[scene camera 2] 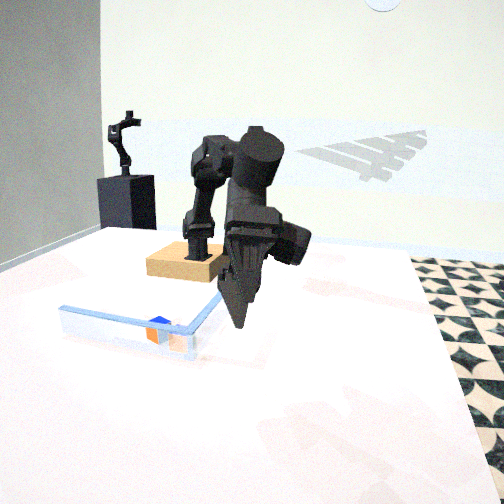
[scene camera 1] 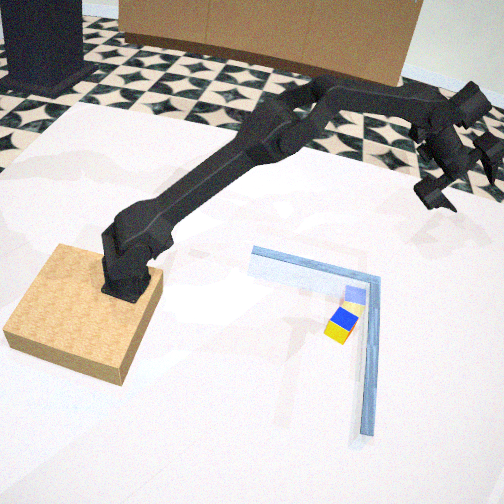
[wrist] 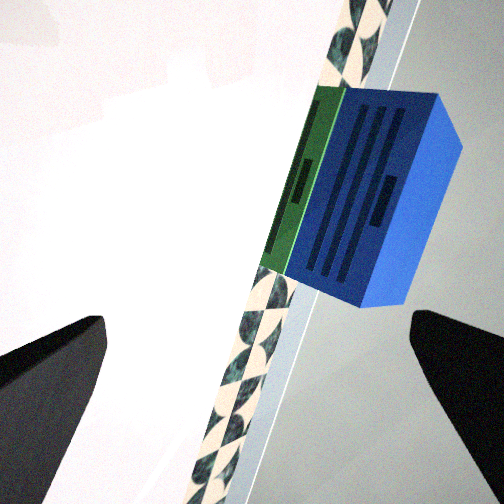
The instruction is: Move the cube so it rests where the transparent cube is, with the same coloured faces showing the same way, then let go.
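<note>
The cube rests on the table inside the corner of an L-shaped glass rail, blue face up and yellow face toward the front. The transparent cube sits just behind it, closer to the rail's corner. In scene camera 2 the cube shows orange and blue beside the pale transparent cube. My gripper hangs open and empty in the air, far to the back right of the cube. The wrist view shows both fingertips spread apart with nothing between them.
The arm stands on a wooden block at the left. A blue and green box shows past the table edge in the wrist view. A dark pedestal stands beyond the table's far side.
</note>
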